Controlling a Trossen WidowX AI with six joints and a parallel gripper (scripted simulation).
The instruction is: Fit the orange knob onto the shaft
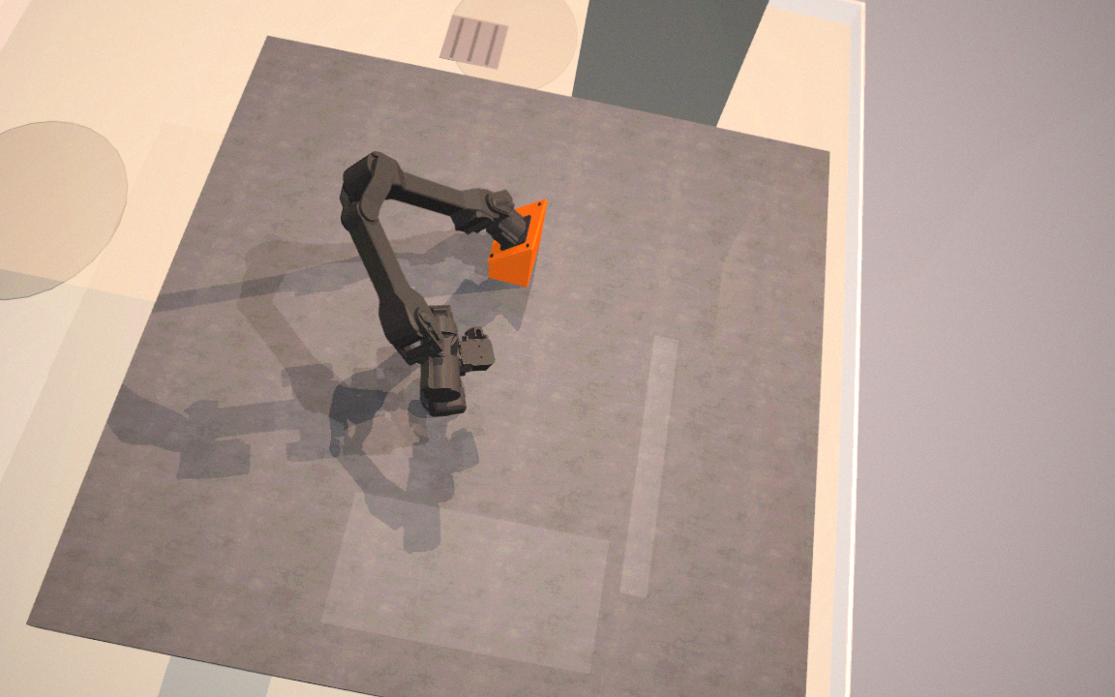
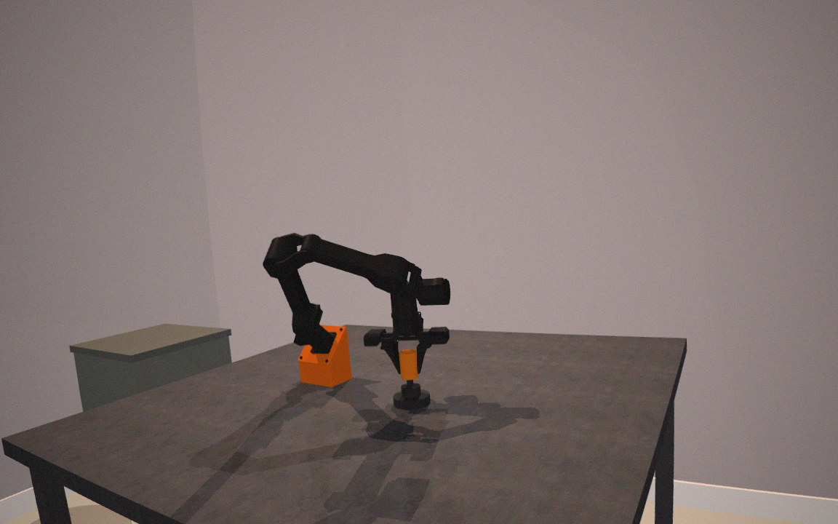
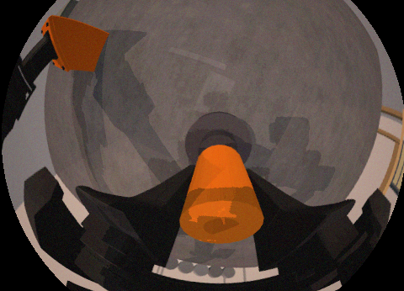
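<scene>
My gripper tip is now 20 mm below the orange knob. From my gripper tip the other things lie so: dark round pedestal: 40 mm below.
</scene>
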